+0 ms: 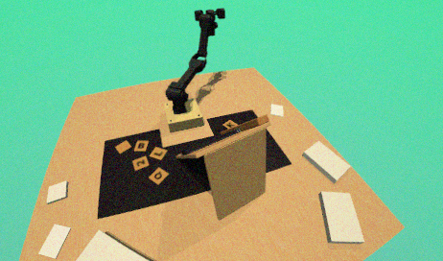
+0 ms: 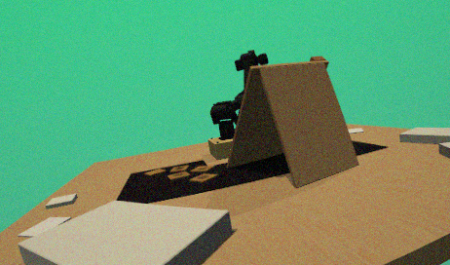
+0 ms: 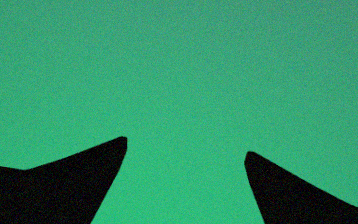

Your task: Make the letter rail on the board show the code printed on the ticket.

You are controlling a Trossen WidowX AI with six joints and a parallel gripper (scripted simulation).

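The white ticket is 84 cm ahead of my gripper tip, 29 cm to the right of it and 31 cm below it. Also, from my gripper tip: black mat: 75 cm ahead, 32 cm to the right, 40 cm below.
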